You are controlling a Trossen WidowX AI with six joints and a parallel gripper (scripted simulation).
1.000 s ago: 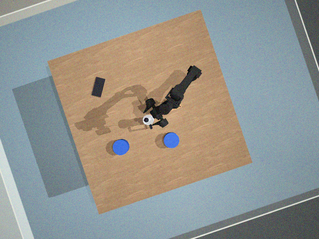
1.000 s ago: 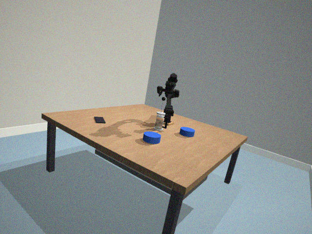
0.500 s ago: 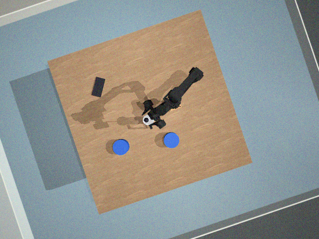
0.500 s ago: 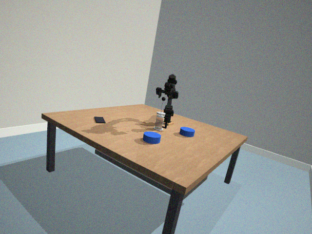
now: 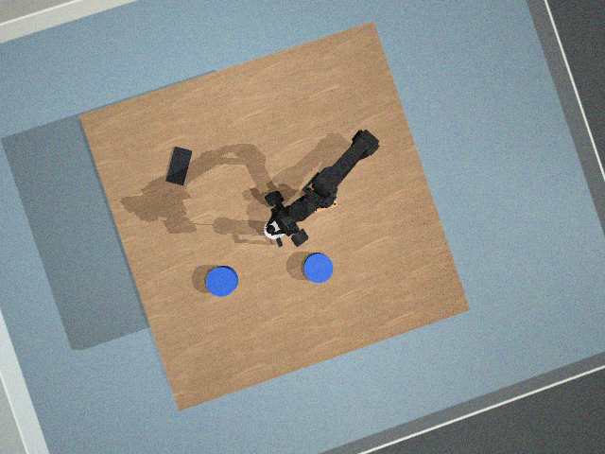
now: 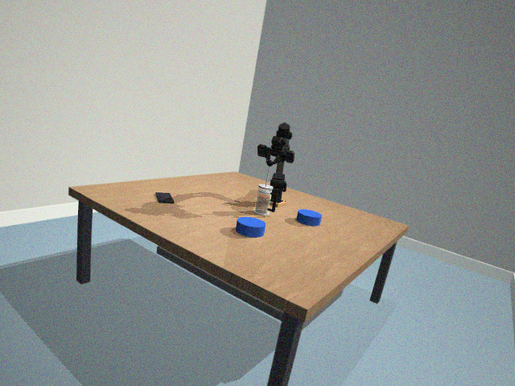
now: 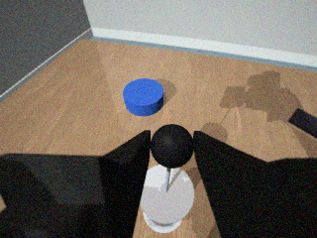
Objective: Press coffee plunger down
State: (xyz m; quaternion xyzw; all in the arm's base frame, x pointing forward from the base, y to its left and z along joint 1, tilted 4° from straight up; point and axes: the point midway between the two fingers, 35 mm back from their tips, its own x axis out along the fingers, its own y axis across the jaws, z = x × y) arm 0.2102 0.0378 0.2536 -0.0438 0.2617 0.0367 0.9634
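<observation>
Now: the coffee press 20 mm to the left of my gripper tip and 130 mm below it. The rest, counted from my gripper tip: black slab 230 mm ahead, 420 mm to the right, 250 mm below.
</observation>
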